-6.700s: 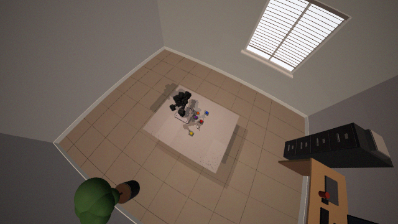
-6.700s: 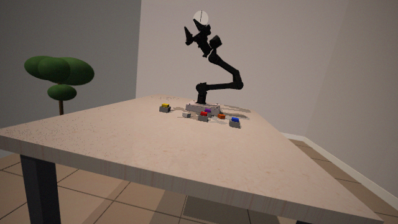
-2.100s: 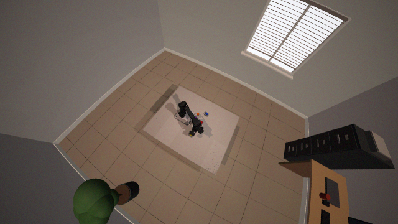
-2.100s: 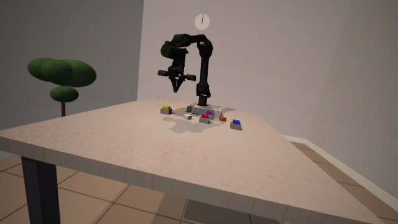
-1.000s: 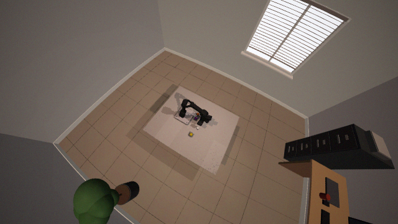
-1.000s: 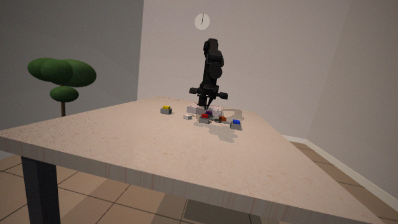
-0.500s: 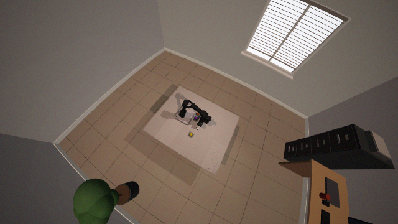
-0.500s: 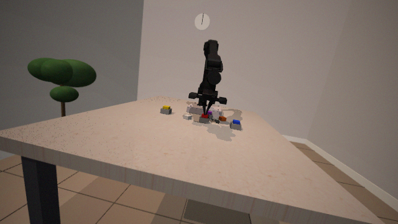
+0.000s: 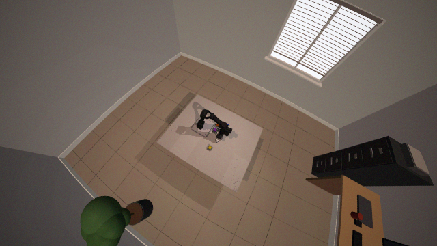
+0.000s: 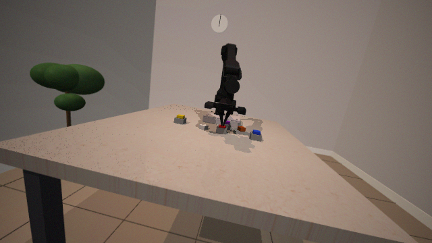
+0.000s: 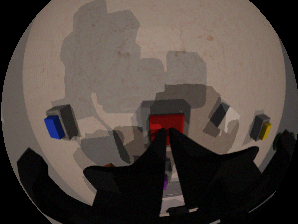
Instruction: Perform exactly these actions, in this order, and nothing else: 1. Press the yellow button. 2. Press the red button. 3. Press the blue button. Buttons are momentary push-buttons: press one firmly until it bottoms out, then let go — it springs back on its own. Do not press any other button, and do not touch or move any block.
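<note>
Now: gripper tip 1 cm above the red button. Round my gripper tip: small grey block: 9 cm to the right, 2 cm below; then purple button: 10 cm behind, 1 cm to the left; then orange block: 11 cm behind, 9 cm to the left, 2 cm below.
</note>
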